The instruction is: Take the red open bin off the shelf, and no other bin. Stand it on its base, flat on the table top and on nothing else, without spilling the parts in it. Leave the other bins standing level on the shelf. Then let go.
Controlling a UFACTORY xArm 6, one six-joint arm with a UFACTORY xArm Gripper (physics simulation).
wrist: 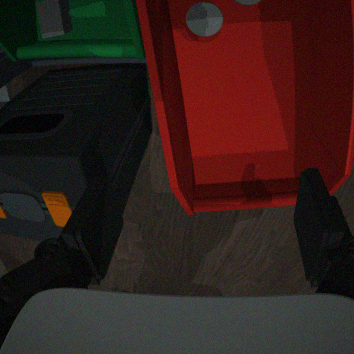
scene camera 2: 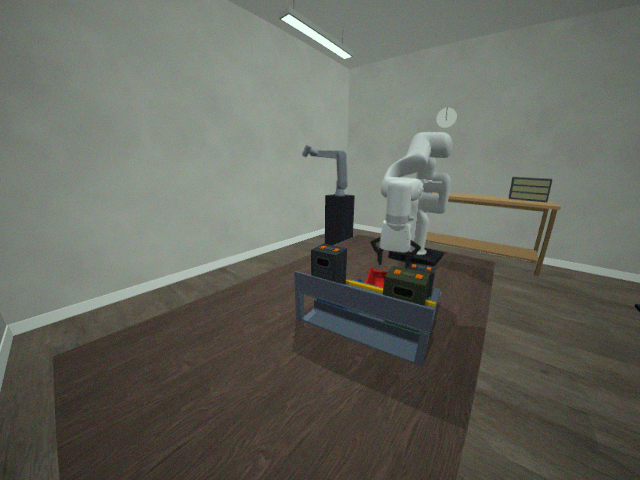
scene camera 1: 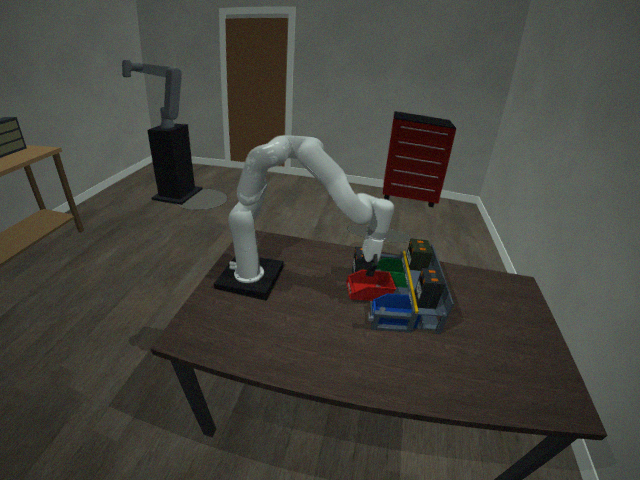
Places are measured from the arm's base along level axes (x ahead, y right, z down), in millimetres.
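Pixels of known places: gripper, fingertip midpoint: [wrist: 205, 196] [scene camera 2: 393, 265] [scene camera 1: 367, 268]; arm's base at its link origin: [scene camera 1: 249, 274].
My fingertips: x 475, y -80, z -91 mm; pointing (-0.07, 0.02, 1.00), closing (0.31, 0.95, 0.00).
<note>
Ahead of a thing's pixels: the offset from my fingertips to its top centre. "pt": to the spot under its first point. Level surfaces: height alone.
The red open bin @(dx +26, dy +21, dz +21 mm) [scene camera 1: 370, 286] [scene camera 2: 376, 277] [wrist: 235, 100] juts out toward the arm between the green bin @(dx +108, dy -111, dz +40 mm) [scene camera 1: 397, 268] [wrist: 82, 50] and the blue bin @(dx +140, dy +122, dz +40 mm) [scene camera 1: 393, 304] at the grey shelf [scene camera 1: 448, 297] [scene camera 2: 361, 294]. Round grey parts @(pt dx +60, dy -18, dz +96 mm) [wrist: 204, 20] lie in it. What supports its base is hidden. My gripper [scene camera 1: 371, 271] [scene camera 2: 394, 261] [wrist: 205, 196] is open and empty, pointing down above the red bin's near end. In the wrist view its right finger overlaps the bin's near right corner; its left finger overlaps the black case, left of the bin.
A black case @(dx -27, dy -92, dz -10 mm) [scene camera 1: 360, 260] [scene camera 2: 422, 267] [wrist: 65, 145] stands close beside the red bin, before the green bin. A dark green case @(dx +204, dy -125, dz -76 mm) [scene camera 1: 419, 253] [scene camera 2: 408, 286] and another dark case @(dx +238, dy +104, dz -102 mm) [scene camera 1: 430, 290] [scene camera 2: 328, 263] stand behind the shelf's yellow bar @(pt dx +179, dy +36, dz +10 mm) [scene camera 1: 410, 284]. The table @(dz +122 mm) [scene camera 1: 310, 335] extends around the shelf.
</note>
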